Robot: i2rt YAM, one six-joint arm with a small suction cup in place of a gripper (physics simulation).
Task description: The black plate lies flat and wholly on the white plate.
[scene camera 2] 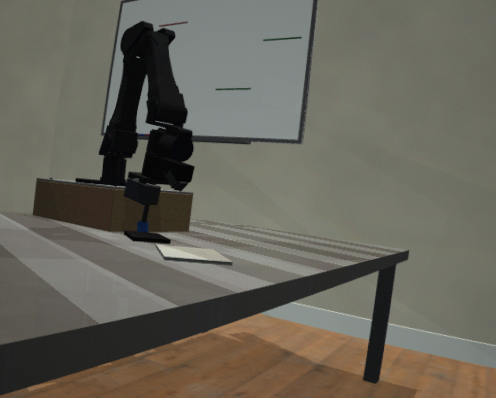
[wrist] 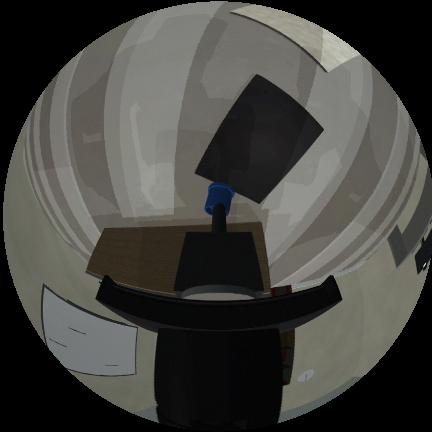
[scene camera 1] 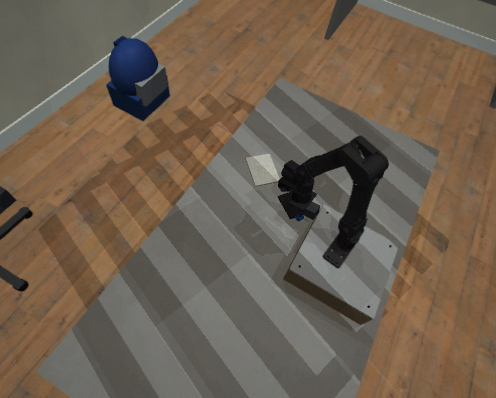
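The black plate lies flat on the striped table, just in front of the arm's base block. The white plate lies flat beside it, a little farther from the base, and the two plates do not overlap. My suction cup points straight down and rests on the black plate near the edge closest to the base. In scene camera 1 the arm's head hides most of the black plate.
The arm stands on a grey block with brown sides. The table's dark front edge runs across scene camera 2. A whiteboard hangs on the wall. A blue object sits on the floor.
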